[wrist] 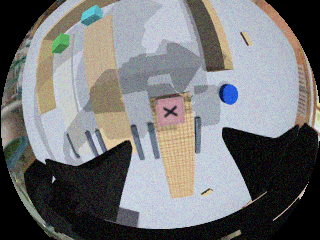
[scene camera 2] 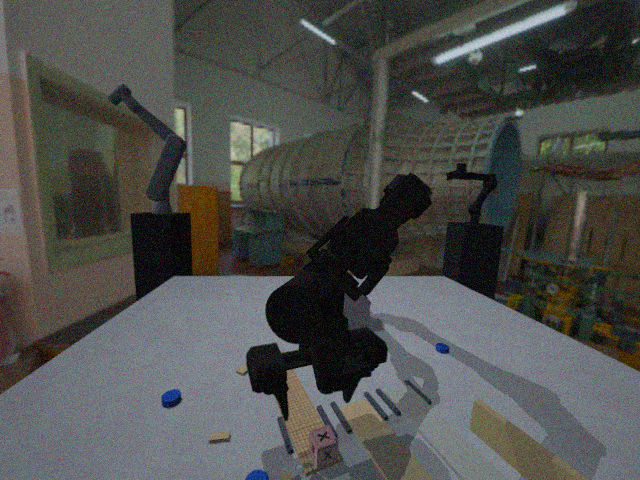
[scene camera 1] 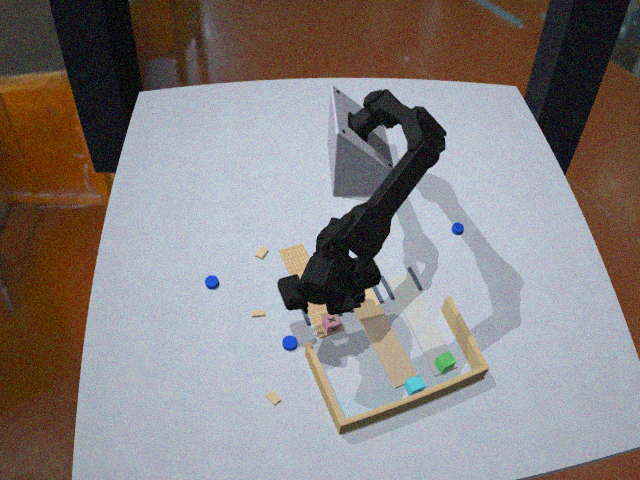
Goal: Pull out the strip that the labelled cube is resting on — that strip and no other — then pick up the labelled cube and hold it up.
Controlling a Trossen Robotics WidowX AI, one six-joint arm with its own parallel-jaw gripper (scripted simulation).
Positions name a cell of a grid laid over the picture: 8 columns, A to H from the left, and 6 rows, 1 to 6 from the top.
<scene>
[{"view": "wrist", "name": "my gripper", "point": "E4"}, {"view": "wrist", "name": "checkered strip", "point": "E4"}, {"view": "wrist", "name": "labelled cube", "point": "E3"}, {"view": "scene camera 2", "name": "my gripper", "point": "D6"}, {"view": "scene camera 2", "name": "checkered strip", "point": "D6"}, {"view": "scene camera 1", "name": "my gripper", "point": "E4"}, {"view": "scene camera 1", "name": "checkered strip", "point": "D4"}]
</scene>
